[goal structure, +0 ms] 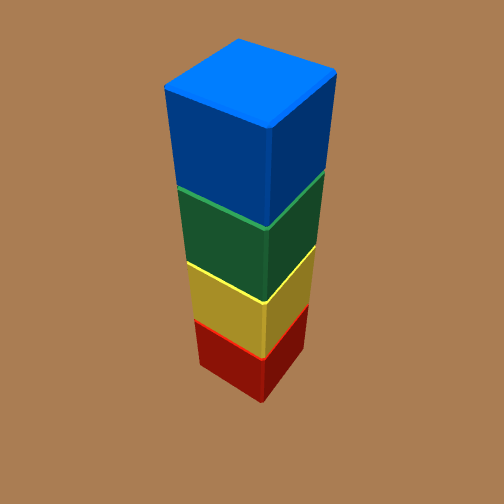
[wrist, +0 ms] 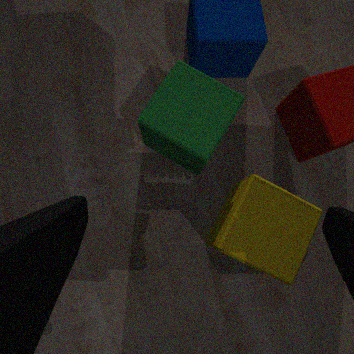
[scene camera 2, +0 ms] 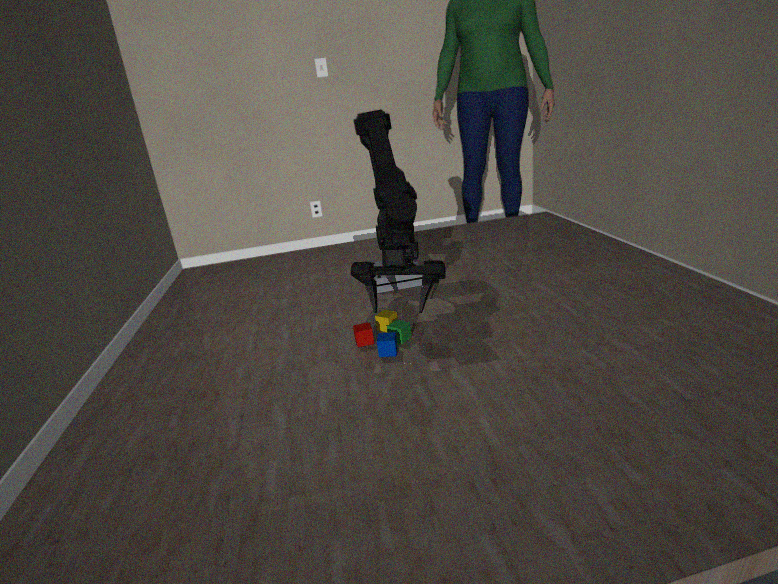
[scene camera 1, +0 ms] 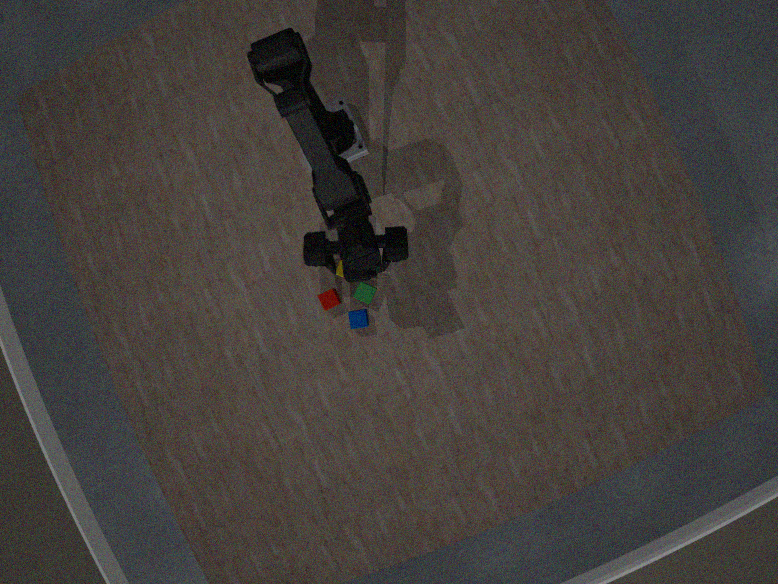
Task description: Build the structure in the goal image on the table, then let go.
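A red cube [scene camera 1: 328,299] [scene camera 2: 363,335] [wrist: 327,110], a blue cube [scene camera 1: 358,318] [scene camera 2: 387,345] [wrist: 227,25], a green cube [scene camera 1: 365,292] [scene camera 2: 402,331] [wrist: 190,112] and a yellow cube [scene camera 1: 339,269] [scene camera 2: 385,319] [wrist: 272,227] sit separately on the table in a loose cluster, turned at different angles. The arm hides most of the yellow cube in scene camera 1. My gripper [scene camera 2: 399,311] [wrist: 208,213] is open and empty, pointing down above the table on the arm-base side of the cluster. In the wrist view the yellow cube shows near the right fingertip.
The wood-grain table top [scene camera 1: 502,389] [scene camera 2: 502,452] lies under the cubes. The arm's pale base plate [scene camera 1: 356,152] [scene camera 2: 408,282] is behind the gripper. A person in a green top [scene camera 2: 493,50] stands at the back wall in scene camera 2.
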